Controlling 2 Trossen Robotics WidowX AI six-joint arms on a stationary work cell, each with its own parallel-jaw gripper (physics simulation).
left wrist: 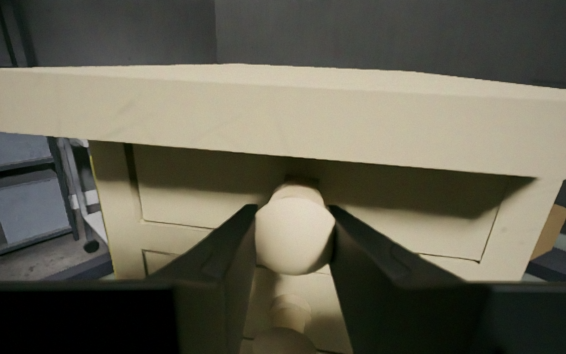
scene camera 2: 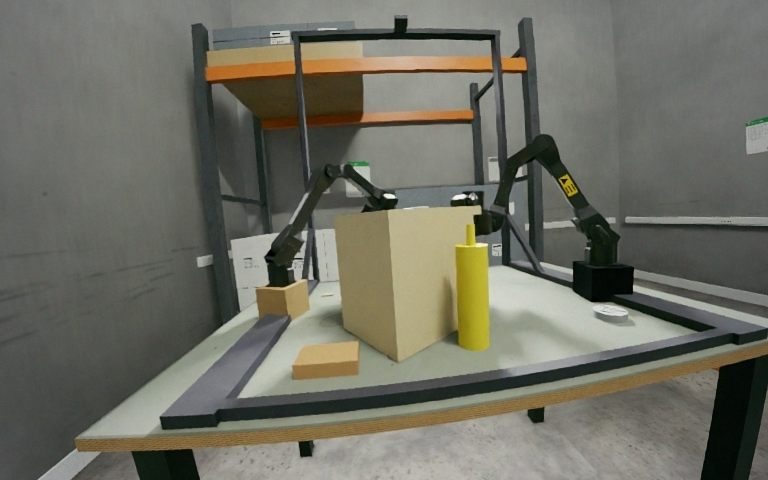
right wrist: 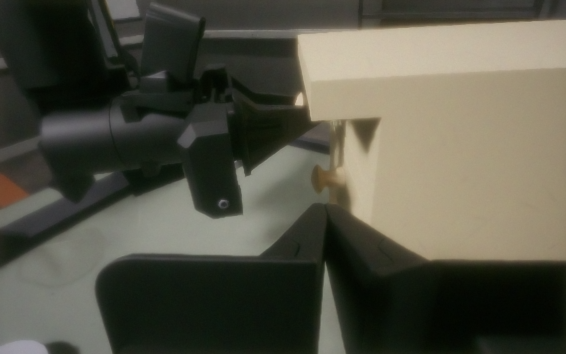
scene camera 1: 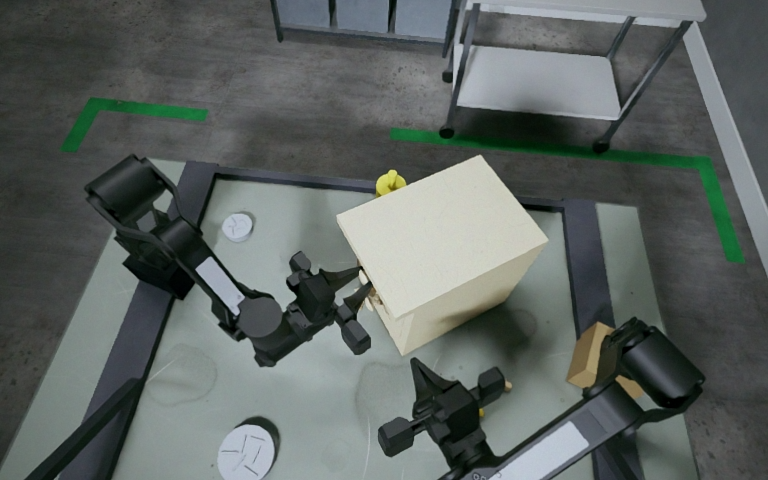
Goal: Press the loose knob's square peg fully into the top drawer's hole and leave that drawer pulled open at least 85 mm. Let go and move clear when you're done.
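Where they show: left gripper, fingertip midpoint: (left wrist: 290, 215); right gripper, fingertip midpoint: (right wrist: 322, 215) (scene camera 1: 412, 359); left arm's base at its link origin: (scene camera 2: 601, 263) (scene camera 1: 160, 252); right arm's base at its link origin: (scene camera 2: 281, 284).
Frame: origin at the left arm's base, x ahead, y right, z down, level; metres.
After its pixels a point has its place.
Note:
The cream cabinet (scene camera 1: 441, 237) {x 0.509, y -0.156, z -0.178 m} (scene camera 2: 396, 271) {x 0.509, y -0.341, z -0.073 m} (left wrist: 280, 115) {x 0.411, y -0.064, z -0.171 m} (right wrist: 450, 150) {x 0.538, y -0.057, z -0.138 m} stands on the table. My left gripper (scene camera 1: 365, 277) {x 0.422, y -0.072, z -0.131 m} (left wrist: 290, 215) {x 0.422, y -0.072, z -0.131 m} (right wrist: 319, 108) {x 0.422, y -0.072, z -0.131 m} is shut on the loose knob, level with the top drawer (left wrist: 175, 200) {x 0.390, y -0.126, z -0.120 m}. The loose knob's round cream head (left wrist: 295, 245) {x 0.412, y -0.053, z -0.133 m} (right wrist: 300, 99) {x 0.419, y -0.054, z -0.142 m} sits between the fingertips. A dark edge of the hole shows just above the knob's base; its peg is hidden. The top drawer looks flush with the cabinet front. A lower drawer's knob (left wrist: 290, 305) {x 0.432, y -0.084, z -0.071 m} (right wrist: 320, 178) {x 0.431, y -0.064, z -0.069 m} sits below. My right gripper (scene camera 1: 416, 362) {x 0.537, y 0.037, z -0.144 m} (right wrist: 322, 215) {x 0.537, y 0.037, z -0.144 m} is shut and empty, apart from the cabinet.
A yellow cylinder (scene camera 1: 389, 183) {x 0.376, y -0.262, z -0.119 m} (scene camera 2: 472, 300) {x 0.382, y -0.299, z -0.007 m} stands close behind the cabinet. White discs (scene camera 1: 237, 226) {x 0.064, y -0.144, z 0.074 m} (scene camera 1: 246, 452) {x 0.329, y 0.244, z 0.066 m} lie on the left side of the table in scene camera 1. Tan blocks (scene camera 2: 325, 360) {x 0.629, y -0.400, z 0.064 m} (scene camera 2: 282, 300) {x 0.845, y -0.212, z 0.030 m} lie near the cabinet and the right arm's base.

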